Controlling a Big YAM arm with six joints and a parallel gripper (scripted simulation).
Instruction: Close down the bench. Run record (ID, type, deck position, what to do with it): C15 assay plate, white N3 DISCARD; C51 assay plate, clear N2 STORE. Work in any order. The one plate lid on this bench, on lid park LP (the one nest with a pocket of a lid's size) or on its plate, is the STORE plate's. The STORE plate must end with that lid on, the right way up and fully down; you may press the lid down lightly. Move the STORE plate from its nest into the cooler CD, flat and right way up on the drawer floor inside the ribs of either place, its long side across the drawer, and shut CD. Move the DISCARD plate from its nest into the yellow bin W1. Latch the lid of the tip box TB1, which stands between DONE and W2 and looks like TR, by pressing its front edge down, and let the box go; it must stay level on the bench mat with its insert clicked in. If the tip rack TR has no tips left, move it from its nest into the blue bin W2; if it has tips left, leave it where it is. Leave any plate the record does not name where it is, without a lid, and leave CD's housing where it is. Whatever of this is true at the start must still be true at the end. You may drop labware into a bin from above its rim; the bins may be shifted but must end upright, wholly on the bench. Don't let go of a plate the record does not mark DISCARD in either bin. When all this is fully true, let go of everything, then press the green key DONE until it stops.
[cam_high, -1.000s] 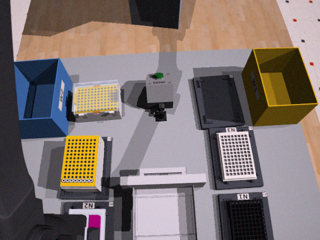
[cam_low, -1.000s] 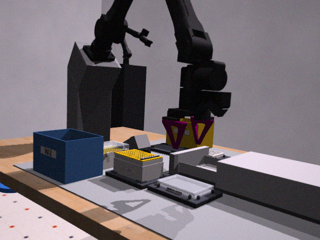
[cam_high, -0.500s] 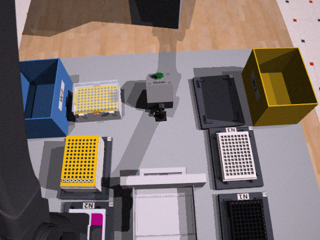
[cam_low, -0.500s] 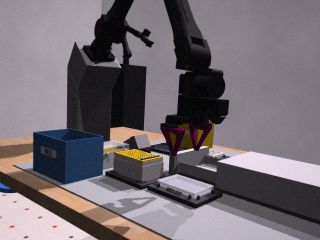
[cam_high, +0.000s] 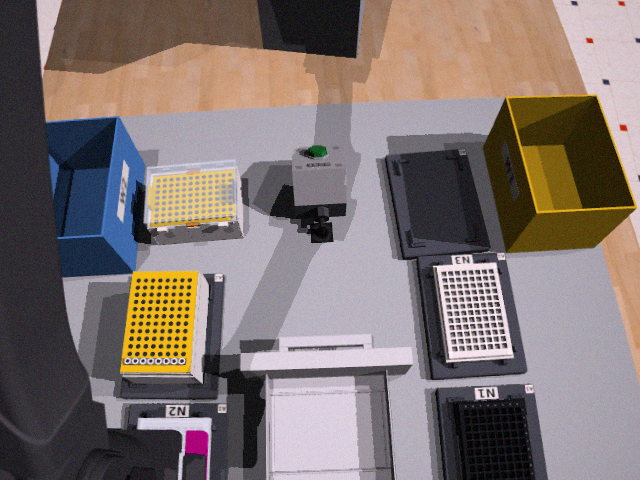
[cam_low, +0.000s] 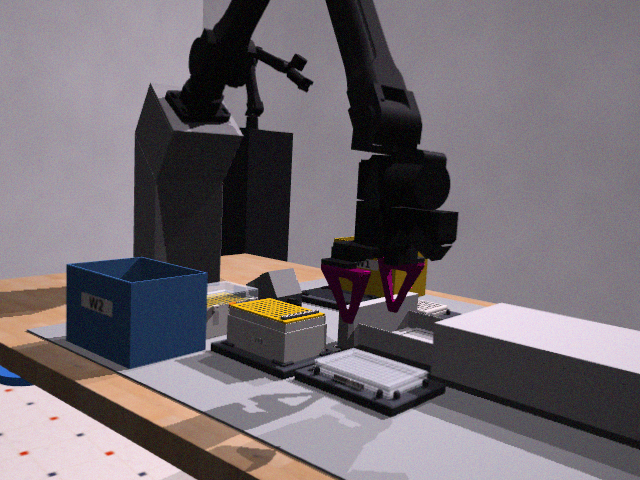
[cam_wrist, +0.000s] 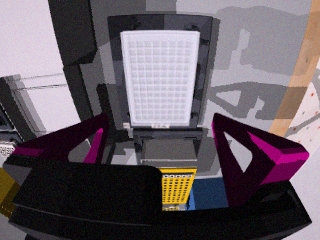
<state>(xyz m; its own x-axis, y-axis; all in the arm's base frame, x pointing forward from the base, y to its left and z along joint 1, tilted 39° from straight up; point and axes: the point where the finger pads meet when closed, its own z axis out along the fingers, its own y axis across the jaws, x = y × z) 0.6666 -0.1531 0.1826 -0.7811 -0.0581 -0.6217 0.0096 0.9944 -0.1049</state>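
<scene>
My hand is 8 cm above the plate lid. From my hand the other things lie so: tip rack TR: 18 cm behind, 2 cm to the right, 5 cm below; then clear plate: 8 cm below; then nest N2: 10 cm below.
</scene>
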